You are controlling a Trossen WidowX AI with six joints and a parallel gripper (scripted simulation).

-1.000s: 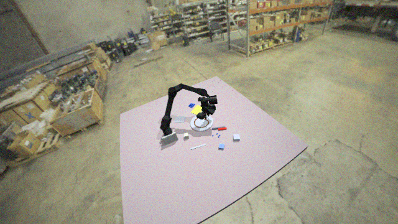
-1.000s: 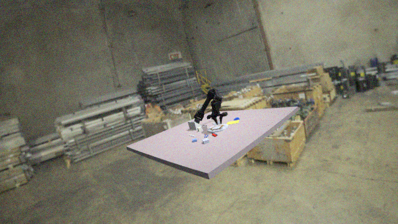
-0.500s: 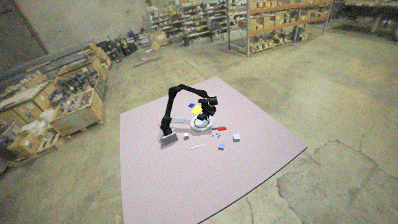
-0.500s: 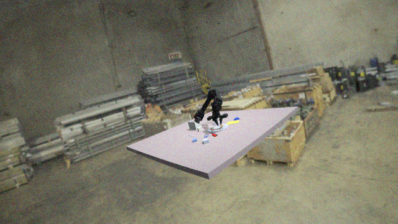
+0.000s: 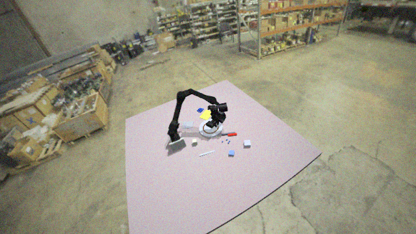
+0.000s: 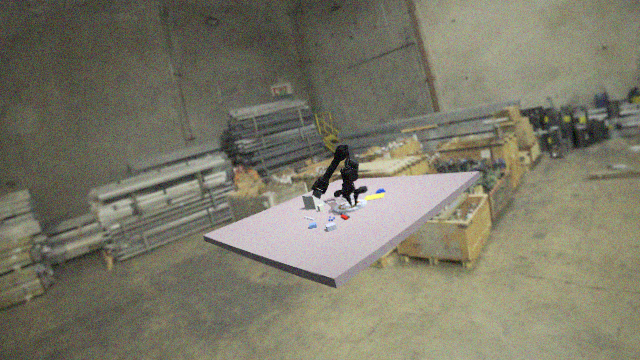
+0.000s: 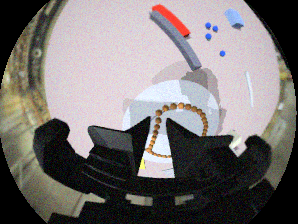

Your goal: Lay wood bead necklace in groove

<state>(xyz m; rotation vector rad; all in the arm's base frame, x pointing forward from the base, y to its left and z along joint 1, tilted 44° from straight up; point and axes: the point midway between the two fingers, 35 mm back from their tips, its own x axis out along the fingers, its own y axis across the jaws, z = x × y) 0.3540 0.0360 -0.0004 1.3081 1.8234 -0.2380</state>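
The yellow sheet lies 19 cm to the left of my gripper tip, 3 cm behind it and 1 cm below it. Round my gripper tip: white stick: 21 cm to the right, 16 cm behind, 1 cm below; then cream cube: 22 cm behind, 8 cm to the right; then red-handled tool: 13 cm to the right, 6 cm ahead, 1 cm below.
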